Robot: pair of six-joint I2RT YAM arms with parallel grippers.
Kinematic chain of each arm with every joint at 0, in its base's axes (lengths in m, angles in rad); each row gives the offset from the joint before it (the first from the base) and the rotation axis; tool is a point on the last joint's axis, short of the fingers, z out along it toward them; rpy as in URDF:
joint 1: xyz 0 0 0.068 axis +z
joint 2: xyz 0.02 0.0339 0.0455 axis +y
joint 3: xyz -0.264 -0.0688 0 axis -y
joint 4: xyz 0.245 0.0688 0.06 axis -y
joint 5: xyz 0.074 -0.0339 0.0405 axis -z
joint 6: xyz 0.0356 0 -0.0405 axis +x
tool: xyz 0 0 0 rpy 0 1.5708 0
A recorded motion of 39 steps. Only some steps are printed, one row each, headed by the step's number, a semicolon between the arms.
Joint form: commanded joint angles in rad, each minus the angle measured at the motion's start. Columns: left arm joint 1, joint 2, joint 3, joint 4, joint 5, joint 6; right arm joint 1, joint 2, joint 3, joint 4, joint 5, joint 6.
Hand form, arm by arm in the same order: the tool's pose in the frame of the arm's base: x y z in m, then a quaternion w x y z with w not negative. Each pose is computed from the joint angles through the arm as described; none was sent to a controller.
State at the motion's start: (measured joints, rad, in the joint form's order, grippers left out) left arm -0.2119 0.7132 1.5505 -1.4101 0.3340 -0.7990; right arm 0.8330 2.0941 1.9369 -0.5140 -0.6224 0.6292
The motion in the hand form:
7: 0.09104 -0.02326 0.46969 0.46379 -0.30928 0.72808 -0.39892; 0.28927 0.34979 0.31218 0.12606 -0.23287 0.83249 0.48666
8: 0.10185 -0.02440 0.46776 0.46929 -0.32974 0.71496 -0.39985; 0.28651 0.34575 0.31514 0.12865 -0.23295 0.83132 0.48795
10: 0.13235 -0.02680 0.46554 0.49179 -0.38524 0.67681 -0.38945; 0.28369 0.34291 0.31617 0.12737 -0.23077 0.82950 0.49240
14: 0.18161 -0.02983 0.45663 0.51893 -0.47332 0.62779 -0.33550; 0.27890 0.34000 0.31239 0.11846 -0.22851 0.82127 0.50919
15: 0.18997 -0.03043 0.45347 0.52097 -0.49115 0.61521 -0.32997; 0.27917 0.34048 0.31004 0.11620 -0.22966 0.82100 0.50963
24: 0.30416 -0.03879 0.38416 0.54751 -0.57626 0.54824 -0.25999; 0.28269 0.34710 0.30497 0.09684 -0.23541 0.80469 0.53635
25: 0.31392 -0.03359 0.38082 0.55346 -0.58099 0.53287 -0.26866; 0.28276 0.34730 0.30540 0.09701 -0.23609 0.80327 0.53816
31: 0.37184 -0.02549 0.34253 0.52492 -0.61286 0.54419 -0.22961; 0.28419 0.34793 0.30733 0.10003 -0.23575 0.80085 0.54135
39: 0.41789 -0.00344 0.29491 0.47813 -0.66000 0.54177 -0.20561; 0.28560 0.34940 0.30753 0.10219 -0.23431 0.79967 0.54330
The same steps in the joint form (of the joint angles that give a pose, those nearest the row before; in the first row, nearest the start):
7: -0.0044 0.0659 -0.1068 0.4902 -0.2447 -0.2898; 0.0000 -0.1305 -0.1420 0.0185 -0.0173 -0.0218
8: -0.0043 0.0813 -0.1298 0.5414 -0.2784 -0.3250; -0.0015 -0.1519 -0.1619 0.0231 -0.0173 -0.0218
10: -0.0043 0.1439 -0.1622 0.6639 -0.3965 -0.4019; -0.0015 -0.1704 -0.1866 0.0384 -0.0234 -0.0111
14: -0.0044 0.2775 -0.1684 0.7703 -0.6140 -0.4909; 0.0000 -0.1981 -0.2495 0.1013 -0.0556 0.0196
15: -0.0044 0.2991 -0.1744 0.7917 -0.6496 -0.5199; 0.0000 -0.1951 -0.2541 0.1059 -0.0602 0.0181
24: 0.0263 0.6224 -0.2711 1.1537 -0.8647 -0.6168; 0.0000 -0.1690 -0.2542 0.1673 -0.1293 0.0503
25: 0.0491 0.6487 -0.2757 1.2132 -0.8556 -0.6260; 0.0000 -0.1690 -0.2541 0.1719 -0.1323 0.0518
31: 0.0967 0.8712 -0.1809 1.2201 -0.8448 -0.6644; -0.0015 -0.1659 -0.2465 0.1796 -0.1339 0.0564
39: 0.1658 1.0689 -0.0981 1.2029 -0.7944 -0.7491; -0.0015 -0.1598 -0.2404 0.1888 -0.1324 0.0626

